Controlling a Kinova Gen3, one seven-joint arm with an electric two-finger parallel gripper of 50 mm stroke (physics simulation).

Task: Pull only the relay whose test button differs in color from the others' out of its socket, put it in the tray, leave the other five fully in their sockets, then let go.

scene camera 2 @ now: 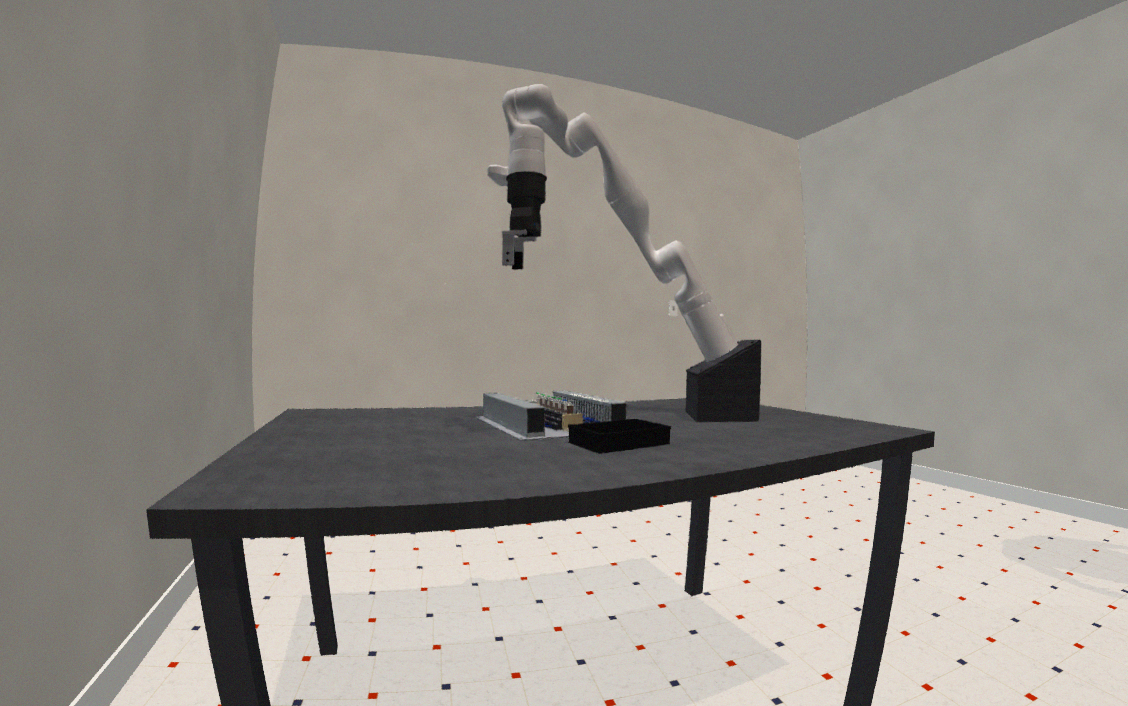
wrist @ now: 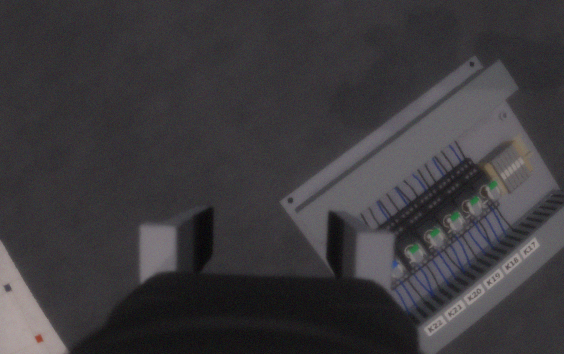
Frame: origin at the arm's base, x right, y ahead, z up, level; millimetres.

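Where they show: gripper, between the fingertips: (scene camera 2: 513, 267) (wrist: 270, 233); arm's base, origin of its link: (scene camera 2: 720, 353).
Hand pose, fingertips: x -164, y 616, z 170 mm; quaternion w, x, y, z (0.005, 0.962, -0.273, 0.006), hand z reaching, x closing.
Things, the pixels of their top centre, and the offset from my fingertips. "spot": a spot on its surface instead. Level surfaces: height alone.
- relay with a blue test button, centre of its top: (wrist: 397, 270) (scene camera 2: 568, 399) dy -144, dx +77, dz -267 mm
- black tray, a spot on its surface: (scene camera 2: 619, 436) spot: dy -160, dx -145, dz -310 mm
- grey panel, a spot on its surface: (wrist: 435, 105) spot: dy -9, dx +222, dz -308 mm
- tall grey duct, centre of its top: (wrist: 416, 147) (scene camera 2: 510, 399) dy -36, dx +164, dz -274 mm
- beige terminal block, centre of its top: (wrist: 510, 170) dy -122, dx +263, dz -290 mm
- dark table, height of its surface: dz -337 mm
My gripper (scene camera 2: 513, 267) (wrist: 270, 233) is open and empty, pointing down high above the table. In the wrist view, relays stand in a slanting row of sockets right of the fingers. The relay with a blue test button (wrist: 396, 269) is at the lower left end of the row, partly hidden by the right finger. The other five have green buttons, among them one relay (wrist: 414, 253) beside it and one relay (wrist: 492, 189) at the far end. All look seated. The black tray (scene camera 2: 619, 436) stands beside the panel in the scene view; it does not show in the wrist view.
The grey panel (wrist: 435, 105) carries wire ducts, one a tall grey duct (scene camera 2: 511, 414), and a beige terminal block (wrist: 509, 167) at the row's upper end. Labels K17 to K22 run along the lower duct. The robot's black base (scene camera 2: 722, 391) stands on the dark table (scene camera 2: 349, 466).
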